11 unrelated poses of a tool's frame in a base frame.
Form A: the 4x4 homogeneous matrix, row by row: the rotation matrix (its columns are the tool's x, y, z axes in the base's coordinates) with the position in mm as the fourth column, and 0 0 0 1 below. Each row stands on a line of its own.
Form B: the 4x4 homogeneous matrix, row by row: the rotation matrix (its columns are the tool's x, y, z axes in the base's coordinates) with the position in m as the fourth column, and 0 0 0 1 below. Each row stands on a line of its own. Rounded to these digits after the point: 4 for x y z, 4 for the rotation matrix.
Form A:
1:
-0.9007 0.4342 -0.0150 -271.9
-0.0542 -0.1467 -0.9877 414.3
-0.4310 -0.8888 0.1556 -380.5
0 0 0 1
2:
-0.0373 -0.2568 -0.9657 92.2
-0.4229 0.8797 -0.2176 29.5
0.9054 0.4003 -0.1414 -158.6
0 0 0 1
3:
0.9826 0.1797 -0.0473 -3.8
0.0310 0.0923 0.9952 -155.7
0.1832 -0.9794 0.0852 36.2
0 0 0 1
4:
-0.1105 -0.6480 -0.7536 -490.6
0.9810 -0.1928 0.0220 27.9
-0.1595 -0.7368 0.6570 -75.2
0 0 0 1
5:
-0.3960 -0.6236 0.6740 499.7
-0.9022 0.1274 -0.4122 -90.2
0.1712 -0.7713 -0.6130 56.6
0 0 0 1
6:
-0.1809 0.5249 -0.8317 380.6
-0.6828 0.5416 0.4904 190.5
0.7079 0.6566 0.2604 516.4
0 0 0 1
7:
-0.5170 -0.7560 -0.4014 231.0
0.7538 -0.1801 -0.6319 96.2
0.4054 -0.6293 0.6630 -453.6
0 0 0 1
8:
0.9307 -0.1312 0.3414 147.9
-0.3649 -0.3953 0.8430 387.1
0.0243 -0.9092 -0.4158 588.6
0 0 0 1
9:
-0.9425 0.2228 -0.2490 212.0
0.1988 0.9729 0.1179 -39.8
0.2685 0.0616 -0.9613 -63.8
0 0 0 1
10:
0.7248 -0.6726 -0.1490 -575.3
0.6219 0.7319 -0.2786 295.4
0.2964 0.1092 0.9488 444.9
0 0 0 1
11:
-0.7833 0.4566 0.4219 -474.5
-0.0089 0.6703 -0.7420 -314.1
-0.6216 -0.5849 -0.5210 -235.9
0 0 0 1
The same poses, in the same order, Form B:
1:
-0.9007 0.4342 -0.0150 -0.2719
-0.0542 -0.1467 -0.9877 0.4143
-0.4310 -0.8888 0.1556 -0.3805
0 0 0 1

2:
-0.0373 -0.2568 -0.9657 0.0922
-0.4229 0.8797 -0.2176 0.0295
0.9054 0.4003 -0.1414 -0.1586
0 0 0 1

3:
0.9826 0.1797 -0.0473 -0.0038
0.0310 0.0923 0.9952 -0.1557
0.1832 -0.9794 0.0852 0.0362
0 0 0 1

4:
-0.1105 -0.6480 -0.7536 -0.4906
0.9810 -0.1928 0.0220 0.0279
-0.1595 -0.7368 0.6570 -0.0752
0 0 0 1

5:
-0.3960 -0.6236 0.6740 0.4997
-0.9022 0.1274 -0.4122 -0.0902
0.1712 -0.7713 -0.6130 0.0566
0 0 0 1

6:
-0.1809 0.5249 -0.8317 0.3806
-0.6828 0.5416 0.4904 0.1905
0.7079 0.6566 0.2604 0.5164
0 0 0 1

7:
-0.5170 -0.7560 -0.4014 0.2310
0.7538 -0.1801 -0.6319 0.0962
0.4054 -0.6293 0.6630 -0.4536
0 0 0 1

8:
0.9307 -0.1312 0.3414 0.1479
-0.3649 -0.3953 0.8430 0.3871
0.0243 -0.9092 -0.4158 0.5886
0 0 0 1

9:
-0.9425 0.2228 -0.2490 0.2120
0.1988 0.9729 0.1179 -0.0398
0.2685 0.0616 -0.9613 -0.0638
0 0 0 1

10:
0.7248 -0.6726 -0.1490 -0.5753
0.6219 0.7319 -0.2786 0.2954
0.2964 0.1092 0.9488 0.4449
0 0 0 1

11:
-0.7833 0.4566 0.4219 -0.4745
-0.0089 0.6703 -0.7420 -0.3141
-0.6216 -0.5849 -0.5210 -0.2359
0 0 0 1

